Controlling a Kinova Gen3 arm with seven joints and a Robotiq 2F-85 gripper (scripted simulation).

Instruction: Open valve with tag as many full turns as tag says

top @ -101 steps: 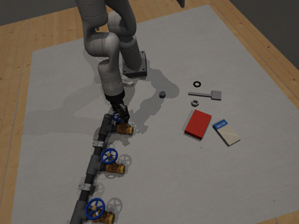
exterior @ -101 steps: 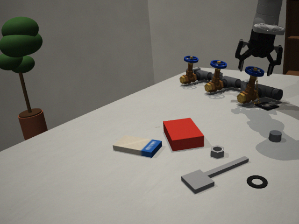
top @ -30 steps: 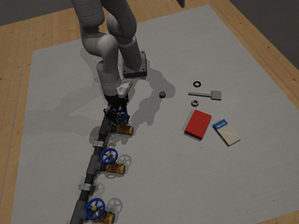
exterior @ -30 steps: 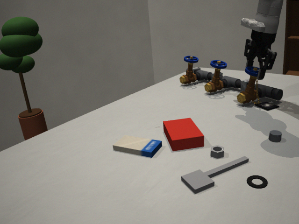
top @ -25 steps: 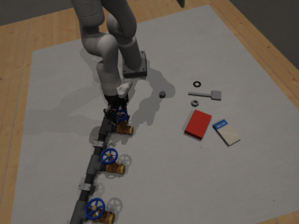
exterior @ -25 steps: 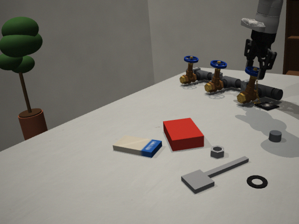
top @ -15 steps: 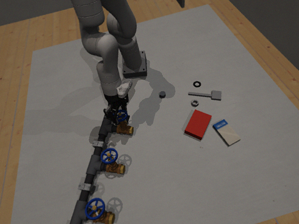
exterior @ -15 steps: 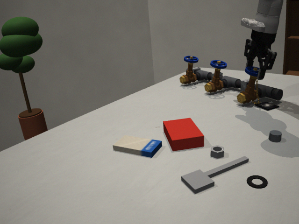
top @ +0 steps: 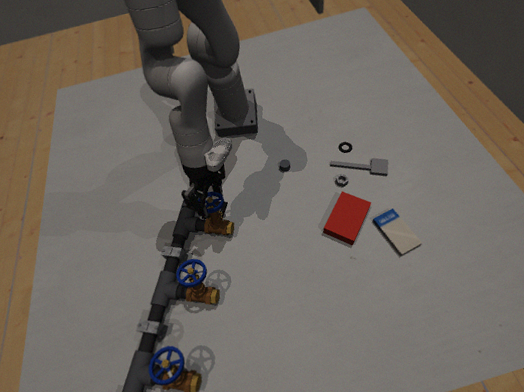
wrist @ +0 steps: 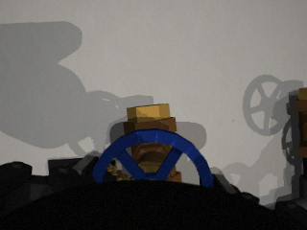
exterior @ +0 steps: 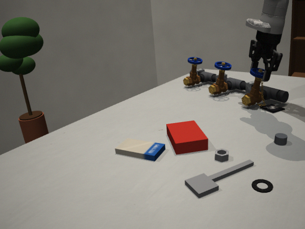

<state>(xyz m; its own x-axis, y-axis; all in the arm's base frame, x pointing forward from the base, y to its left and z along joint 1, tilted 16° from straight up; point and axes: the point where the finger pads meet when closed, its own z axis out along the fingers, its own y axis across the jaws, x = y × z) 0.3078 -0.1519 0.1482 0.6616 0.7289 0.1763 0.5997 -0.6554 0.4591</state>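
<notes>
The black tag lies 12 cm below my hand and 4 cm behind it. The rest, counted from my hand: red block: 31 cm to the left, 13 cm ahead, 11 cm below; small grey cylinder: 23 cm to the left, 11 cm below, 10 cm behind; grey paddle-shaped tool: 44 cm to the left, 12 cm below.
</notes>
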